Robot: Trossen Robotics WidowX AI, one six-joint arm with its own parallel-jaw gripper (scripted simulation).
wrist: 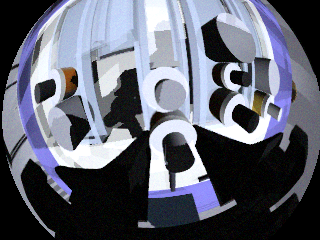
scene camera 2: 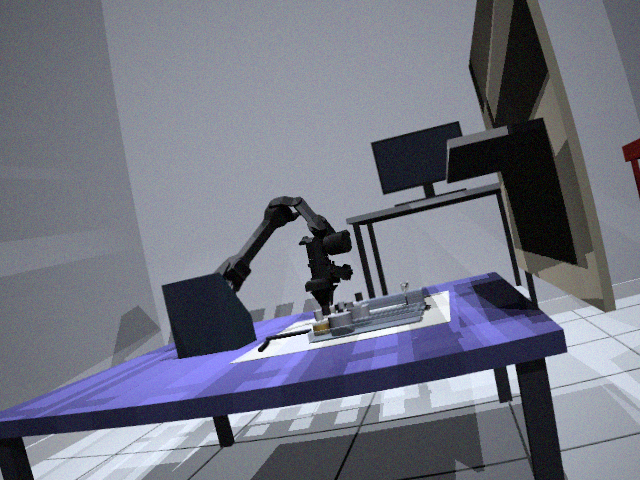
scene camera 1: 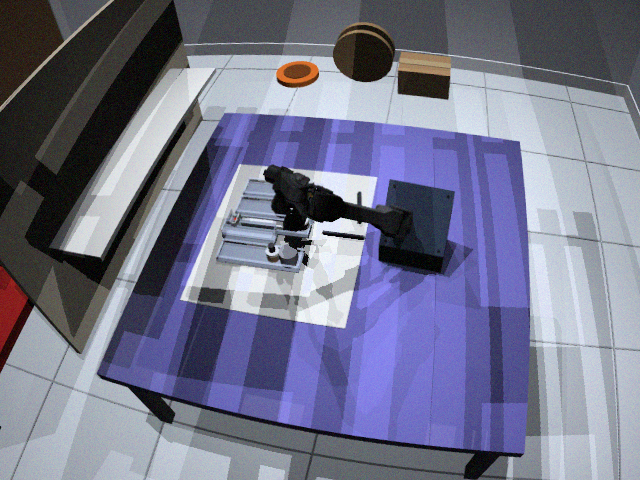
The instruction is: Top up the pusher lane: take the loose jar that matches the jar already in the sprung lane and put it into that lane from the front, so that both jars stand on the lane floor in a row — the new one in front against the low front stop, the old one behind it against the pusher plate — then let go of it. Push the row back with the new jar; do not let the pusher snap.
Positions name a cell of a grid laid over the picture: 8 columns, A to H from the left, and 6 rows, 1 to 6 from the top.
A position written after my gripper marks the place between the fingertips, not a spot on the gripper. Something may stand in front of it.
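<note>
My gripper (scene camera 2: E4) is there for me to see, and I see it as well at (wrist: E4) and (scene camera 1: D3). There's also a white jar (wrist: E3), plus a white mat (scene camera 1: E4), and I can see that mat (scene camera 2: F4) too.
</note>
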